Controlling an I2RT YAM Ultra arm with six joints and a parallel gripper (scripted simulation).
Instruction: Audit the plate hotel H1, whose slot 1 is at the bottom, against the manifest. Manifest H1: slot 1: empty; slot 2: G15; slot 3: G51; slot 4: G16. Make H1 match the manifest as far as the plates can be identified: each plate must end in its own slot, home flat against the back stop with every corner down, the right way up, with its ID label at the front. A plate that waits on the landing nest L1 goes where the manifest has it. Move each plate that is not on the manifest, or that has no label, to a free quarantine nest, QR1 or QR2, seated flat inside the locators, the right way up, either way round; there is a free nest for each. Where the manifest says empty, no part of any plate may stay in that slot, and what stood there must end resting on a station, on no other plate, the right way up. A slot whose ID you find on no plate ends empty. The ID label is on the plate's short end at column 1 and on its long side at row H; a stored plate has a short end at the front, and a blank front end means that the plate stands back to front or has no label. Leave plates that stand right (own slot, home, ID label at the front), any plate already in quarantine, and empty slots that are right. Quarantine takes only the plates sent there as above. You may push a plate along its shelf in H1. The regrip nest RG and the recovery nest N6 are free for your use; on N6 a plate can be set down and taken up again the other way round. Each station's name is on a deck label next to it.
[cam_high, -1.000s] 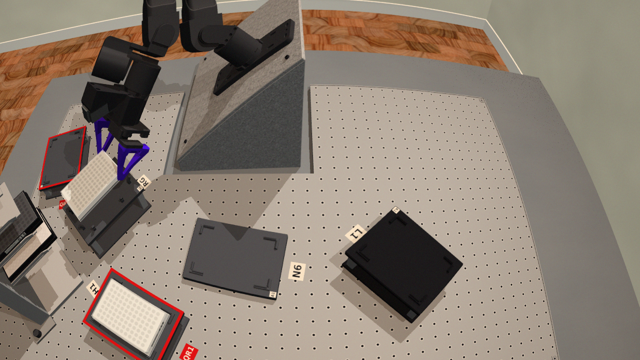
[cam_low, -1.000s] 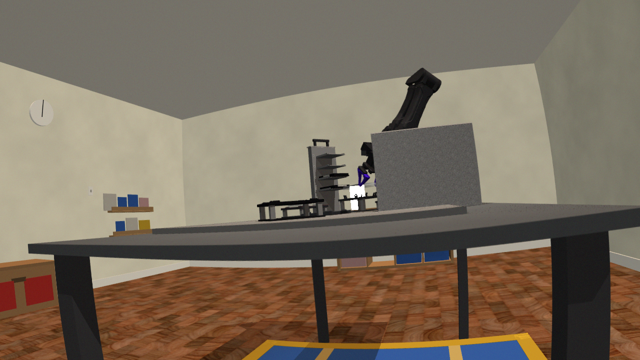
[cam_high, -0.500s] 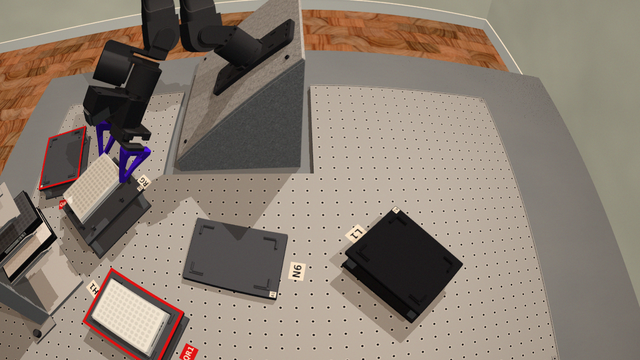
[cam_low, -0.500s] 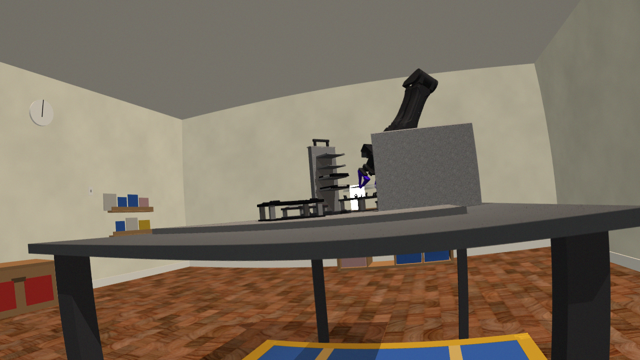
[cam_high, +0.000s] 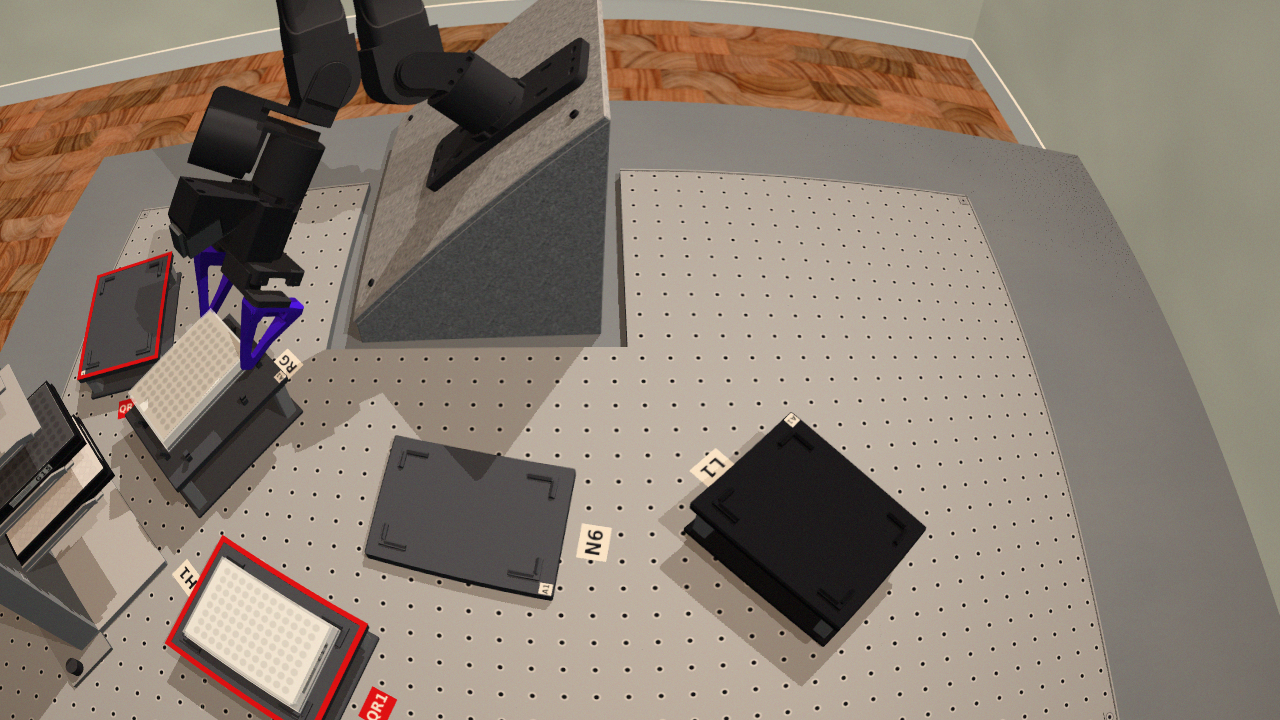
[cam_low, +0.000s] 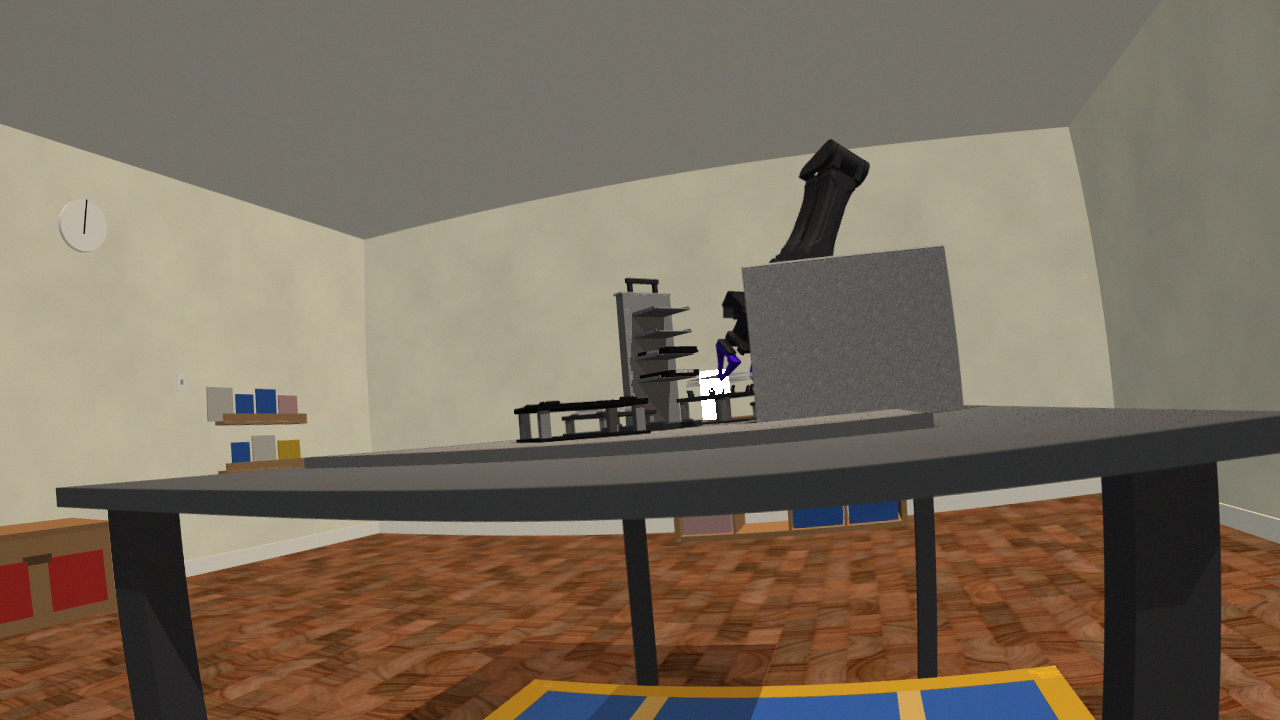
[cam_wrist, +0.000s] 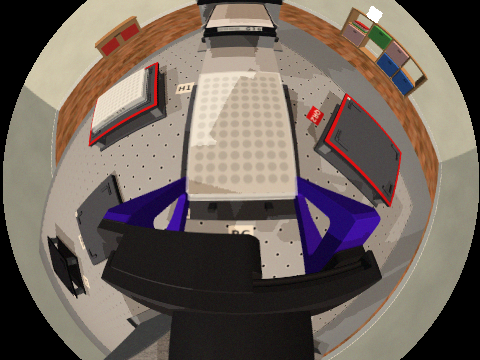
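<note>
My hand is 40 mm short of the regrip nest RG, 30 mm to the left of it and 40 mm above it. Round my hand: quarantine nest QR2: 70 mm behind, 210 mm to the right, 60 mm below; then quarantine nest QR1: 260 mm ahead, 70 mm to the left, 60 mm below; then recovery nest N6: 110 mm ahead, 240 mm to the left, 90 mm below.
</note>
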